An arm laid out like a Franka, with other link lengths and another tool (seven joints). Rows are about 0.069 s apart.
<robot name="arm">
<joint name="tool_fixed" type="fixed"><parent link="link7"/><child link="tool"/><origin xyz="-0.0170 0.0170 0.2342" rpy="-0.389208 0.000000 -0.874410"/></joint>
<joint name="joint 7" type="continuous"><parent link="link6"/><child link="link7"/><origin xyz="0.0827 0.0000 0.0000" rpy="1.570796 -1.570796 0.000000"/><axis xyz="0 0 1"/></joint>
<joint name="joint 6" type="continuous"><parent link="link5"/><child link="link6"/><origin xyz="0.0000 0.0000 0.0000" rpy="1.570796 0.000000 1.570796"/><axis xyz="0 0 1"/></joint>
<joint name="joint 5" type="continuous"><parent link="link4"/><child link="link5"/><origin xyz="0.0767 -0.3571 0.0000" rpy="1.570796 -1.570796 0.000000"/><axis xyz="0 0 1"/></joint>
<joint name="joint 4" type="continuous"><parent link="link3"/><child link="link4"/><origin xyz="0.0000 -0.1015 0.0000" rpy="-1.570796 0.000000 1.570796"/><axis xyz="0 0 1"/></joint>
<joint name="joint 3" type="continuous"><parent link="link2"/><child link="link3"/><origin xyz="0.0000 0.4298 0.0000" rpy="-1.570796 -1.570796 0.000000"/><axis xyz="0 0 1"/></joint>
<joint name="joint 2" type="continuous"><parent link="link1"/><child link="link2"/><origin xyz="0.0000 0.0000 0.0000" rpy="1.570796 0.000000 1.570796"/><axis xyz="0 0 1"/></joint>
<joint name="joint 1" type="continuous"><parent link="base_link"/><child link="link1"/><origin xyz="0.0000 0.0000 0.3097" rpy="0.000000 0.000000 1.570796"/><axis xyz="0 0 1"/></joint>
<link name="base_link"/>
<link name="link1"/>
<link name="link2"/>
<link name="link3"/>
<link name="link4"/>
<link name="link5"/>
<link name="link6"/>
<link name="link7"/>
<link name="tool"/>
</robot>
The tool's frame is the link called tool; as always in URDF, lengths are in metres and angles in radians. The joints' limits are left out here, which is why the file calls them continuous.
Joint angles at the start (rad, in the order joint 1, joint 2, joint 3, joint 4, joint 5, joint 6, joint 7):
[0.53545 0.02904 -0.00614 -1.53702 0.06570 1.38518 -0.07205]
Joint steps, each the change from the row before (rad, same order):
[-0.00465 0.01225 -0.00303 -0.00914 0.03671 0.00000 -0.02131]
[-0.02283 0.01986 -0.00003 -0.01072 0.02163 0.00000 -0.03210]
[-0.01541 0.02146 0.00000 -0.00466 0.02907 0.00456 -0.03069]
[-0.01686 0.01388 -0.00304 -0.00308 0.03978 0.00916 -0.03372]
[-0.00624 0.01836 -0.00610 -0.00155 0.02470 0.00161 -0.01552]
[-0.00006 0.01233 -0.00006 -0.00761 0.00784 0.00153 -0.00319]
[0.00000 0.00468 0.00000 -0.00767 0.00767 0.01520 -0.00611]
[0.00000 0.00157 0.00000 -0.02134 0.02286 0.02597 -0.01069]
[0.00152 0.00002 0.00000 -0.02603 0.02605 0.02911 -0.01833]
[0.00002 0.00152 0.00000 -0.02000 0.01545 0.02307 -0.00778]
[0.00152 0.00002 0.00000 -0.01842 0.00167 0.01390 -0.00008]
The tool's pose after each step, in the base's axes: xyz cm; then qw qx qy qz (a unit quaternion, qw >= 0). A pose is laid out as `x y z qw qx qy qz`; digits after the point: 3 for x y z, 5 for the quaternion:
40.776 28.061 56.619 0.20258 0.97212 -0.01371 -0.11726
41.420 27.652 55.332 0.19763 0.97096 -0.00555 -0.13474
41.990 27.806 54.233 0.18698 0.97093 0.00494 -0.14937
42.550 27.953 53.640 0.16732 0.97273 0.01384 -0.16004
43.014 28.116 52.797 0.15825 0.97205 0.01724 -0.17254
43.075 28.338 51.944 0.15829 0.97029 0.01954 -0.18196
43.281 28.614 51.466 0.15374 0.97098 0.02105 -0.18196
43.268 29.148 50.754 0.14189 0.97219 0.02385 -0.18477
43.126 29.752 49.982 0.12805 0.97347 0.03007 -0.18721
43.127 30.092 49.279 0.12018 0.97406 0.03064 -0.18928
42.995 30.134 48.613 0.12061 0.97354 0.02944 -0.19187

